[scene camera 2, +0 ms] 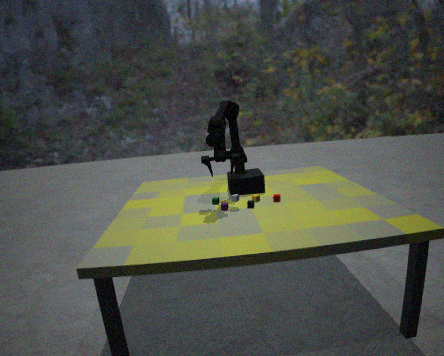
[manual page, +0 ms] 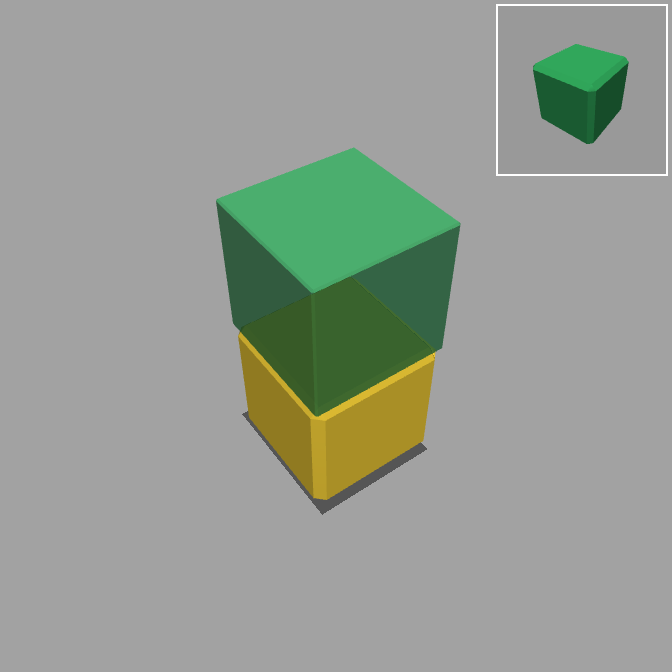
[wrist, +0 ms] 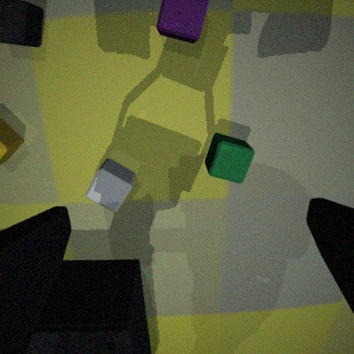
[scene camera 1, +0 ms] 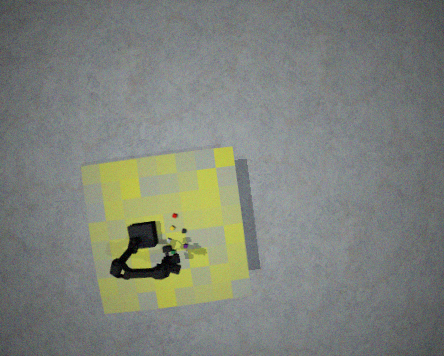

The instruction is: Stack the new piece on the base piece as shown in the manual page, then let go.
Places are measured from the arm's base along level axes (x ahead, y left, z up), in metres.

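Pixels of known places: gripper, fingertip midpoint: (scene camera 2: 221,175) (wrist: 189,214) (scene camera 1: 171,253); arm's base, link origin: (scene camera 2: 240,172) (scene camera 1: 136,240).
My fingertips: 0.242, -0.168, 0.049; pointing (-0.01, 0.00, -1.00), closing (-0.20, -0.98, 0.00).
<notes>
For each thing: its top centre in the pictures, then the offset to it from my fingertips, as dx, dy, dz. Level surfaces: height alone.
- green cube, top centre: (wrist: 231,163) (scene camera 2: 215,197) (scene camera 1: 172,252) -0.030, -0.035, -0.115
- light grey cube, top centre: (wrist: 107,191) (scene camera 2: 235,194) -0.032, +0.068, -0.115
- purple cube, top centre: (wrist: 182,11) (scene camera 2: 224,203) (scene camera 1: 185,246) +0.084, -0.020, -0.115
- black cube, top centre: (wrist: 3,20) (scene camera 2: 250,201) (scene camera 1: 183,231) +0.112, +0.101, -0.115
- yellow cube, top centre: (scene camera 2: 255,195) (scene camera 1: 171,228) +0.028, +0.158, -0.115
- red cube, top centre: (scene camera 2: 276,195) (scene camera 1: 174,215) +0.081, +0.248, -0.115
- table, surface height: dz -0.146
My gripper (scene camera 2: 221,174) (wrist: 189,214) is open and empty, above the table. A green cube (scene camera 1: 173,252) (scene camera 2: 215,200) (wrist: 232,160) and a light grey cube (scene camera 2: 235,198) (wrist: 111,188) lie below it, ahead of the fingertips in the wrist view. A purple cube (scene camera 1: 185,246) (scene camera 2: 224,206) (wrist: 183,17) is at that view's top edge. A black cube (scene camera 1: 184,231) (scene camera 2: 250,204) (wrist: 20,24) and a yellow cube (scene camera 1: 172,228) (scene camera 2: 256,198) (wrist: 5,142) are partly cut off at its left. A red cube (scene camera 1: 175,215) (scene camera 2: 277,198) lies apart. The cubes stand separately; which are base and new piece I cannot tell.
The table (scene camera 1: 200,182) (scene camera 2: 310,220) has a yellow and grey patchwork top. The arm's black base block (scene camera 1: 142,234) (scene camera 2: 246,181) stands behind the cubes in scene camera 2. The arm's shadow falls across the table around the cubes.
</notes>
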